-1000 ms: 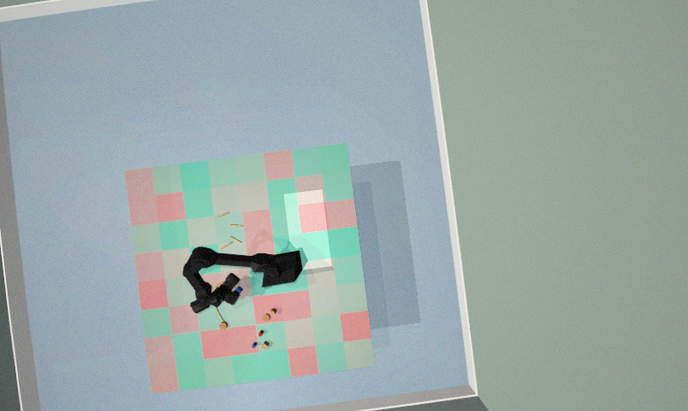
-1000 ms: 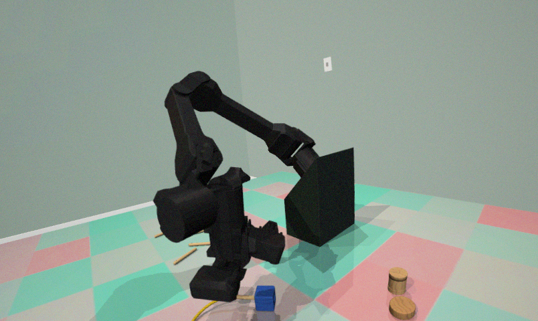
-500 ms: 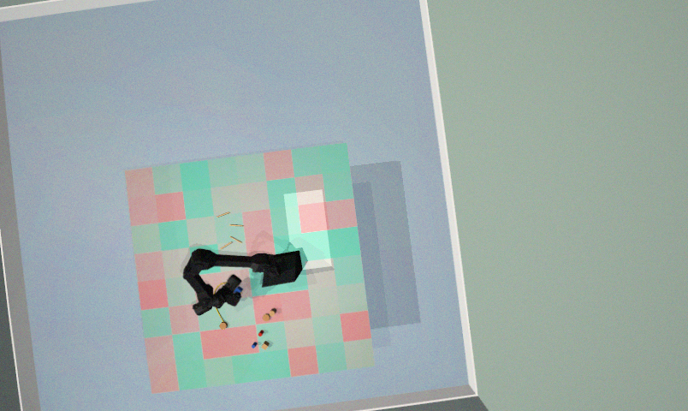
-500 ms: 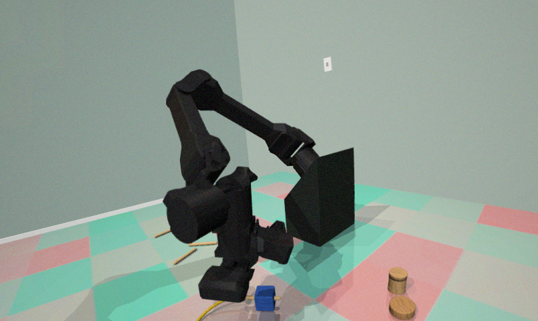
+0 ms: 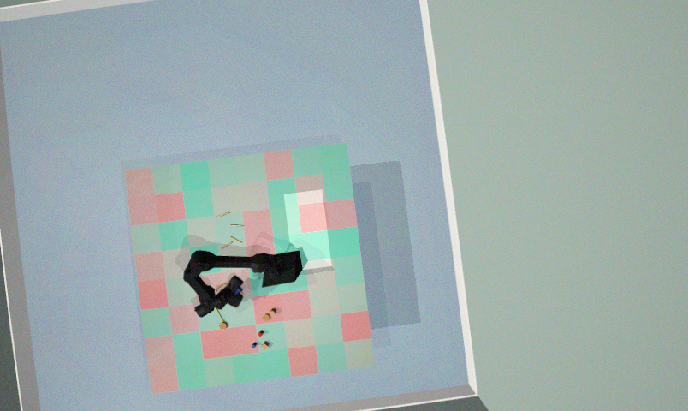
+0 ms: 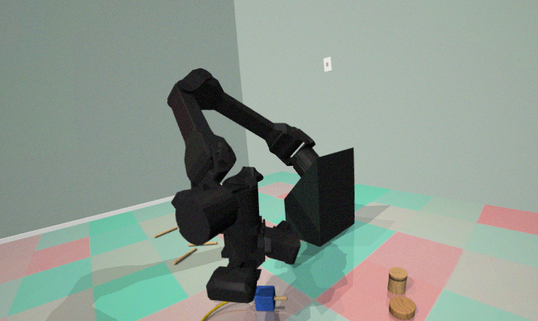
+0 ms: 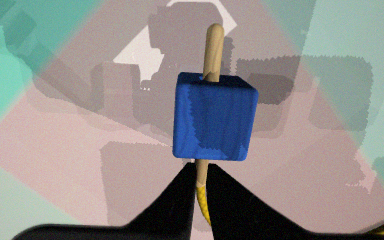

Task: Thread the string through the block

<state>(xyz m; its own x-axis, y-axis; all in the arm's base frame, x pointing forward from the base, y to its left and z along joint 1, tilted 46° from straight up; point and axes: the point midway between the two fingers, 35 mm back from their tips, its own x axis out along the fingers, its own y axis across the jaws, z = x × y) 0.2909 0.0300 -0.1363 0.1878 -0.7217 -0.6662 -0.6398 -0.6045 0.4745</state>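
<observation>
Right now my gripper tip is 1 cm past the thin wooden stick and 1 cm to the right of it. The rest, counted from my gripper tip: blue block (2 cm behind, 2 cm to the left); round wooden button (7 cm ahead, 22 cm to the left, 1 cm below); red cube (18 cm ahead, 1 cm to the left).
</observation>
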